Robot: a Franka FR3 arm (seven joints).
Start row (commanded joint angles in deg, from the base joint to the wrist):
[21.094 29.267 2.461 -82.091 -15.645 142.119 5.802]
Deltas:
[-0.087 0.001 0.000 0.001 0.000 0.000 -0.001]
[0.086 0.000 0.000 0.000 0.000 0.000 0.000]
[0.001 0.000 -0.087 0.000 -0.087 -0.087 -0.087]
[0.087 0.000 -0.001 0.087 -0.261 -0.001 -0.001]
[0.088 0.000 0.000 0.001 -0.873 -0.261 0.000]
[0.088 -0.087 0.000 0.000 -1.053 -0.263 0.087]
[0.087 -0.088 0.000 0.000 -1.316 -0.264 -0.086]
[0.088 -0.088 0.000 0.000 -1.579 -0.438 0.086]
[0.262 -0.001 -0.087 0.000 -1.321 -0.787 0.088]
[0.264 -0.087 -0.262 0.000 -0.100 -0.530 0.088]
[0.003 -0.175 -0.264 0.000 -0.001 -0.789 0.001]
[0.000 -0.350 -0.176 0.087 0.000 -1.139 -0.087]
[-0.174 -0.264 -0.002 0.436 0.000 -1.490 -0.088]
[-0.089 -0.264 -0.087 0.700 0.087 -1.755 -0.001]
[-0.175 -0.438 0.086 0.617 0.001 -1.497 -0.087]
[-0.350 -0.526 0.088 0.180 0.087 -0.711 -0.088]
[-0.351 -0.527 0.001 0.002 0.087 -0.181 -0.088]
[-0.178 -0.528 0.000 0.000 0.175 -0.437 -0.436]
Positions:
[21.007 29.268 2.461 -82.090 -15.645 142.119 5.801]
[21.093 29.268 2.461 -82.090 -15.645 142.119 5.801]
[21.094 29.268 2.374 -82.090 -15.732 142.032 5.714]
[21.181 29.268 2.373 -82.003 -15.993 142.031 5.713]
[21.269 29.268 2.373 -82.002 -16.866 141.770 5.713]
[21.357 29.181 2.373 -82.002 -17.919 141.507 5.800]
[21.444 29.093 2.373 -82.002 -19.235 141.243 5.714]
[21.532 29.005 2.373 -82.002 -20.814 140.805 5.800]
[21.794 29.004 2.286 -82.002 -22.135 140.018 5.888]
[22.058 28.917 2.024 -82.002 -22.235 139.488 5.976]
[22.061 28.742 1.760 -82.002 -22.236 138.699 5.977]
[22.061 28.392 1.584 -81.915 -22.236 137.560 5.890]
[21.887 28.128 1.582 -81.479 -22.236 136.070 5.802]
[21.798 27.864 1.495 -80.779 -22.149 134.315 5.801]
[21.623 27.426 1.581 -80.162 -22.148 132.818 5.714]
[21.273 26.900 1.669 -79.982 -22.061 132.107 5.626]
[20.922 26.373 1.670 -79.980 -21.974 131.926 5.538]
[20.744 25.845 1.670 -79.980 -21.799 131.489 5.102]

